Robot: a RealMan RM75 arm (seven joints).
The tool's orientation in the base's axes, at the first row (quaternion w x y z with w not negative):
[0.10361, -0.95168, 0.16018, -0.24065]
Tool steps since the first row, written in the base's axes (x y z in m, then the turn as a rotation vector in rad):
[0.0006, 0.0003, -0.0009, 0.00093, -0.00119, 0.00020]
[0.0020, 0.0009, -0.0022, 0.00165, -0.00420, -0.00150]
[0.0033, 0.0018, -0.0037, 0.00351, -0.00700, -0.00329]
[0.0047, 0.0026, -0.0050, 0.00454, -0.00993, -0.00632]
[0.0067, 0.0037, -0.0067, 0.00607, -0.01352, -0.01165]
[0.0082, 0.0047, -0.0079, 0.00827, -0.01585, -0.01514]
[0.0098, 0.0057, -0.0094, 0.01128, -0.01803, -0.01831]
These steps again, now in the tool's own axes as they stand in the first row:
[0.0000, -0.0002, 0.0011, 0.00128, 0.00081, 0.00014]
[0.0004, -0.0007, 0.0030, 0.00223, 0.00388, 0.00160]
[0.0005, -0.0015, 0.0050, 0.00401, 0.00650, 0.00372]
[0.0009, -0.0022, 0.0069, 0.00462, 0.00978, 0.00649]
[0.0014, -0.0033, 0.0095, 0.00490, 0.01418, 0.01141]
[0.0018, -0.0043, 0.0114, 0.00608, 0.01674, 0.01522]
[0.0021, -0.0052, 0.0136, 0.00801, 0.01886, 0.01917]

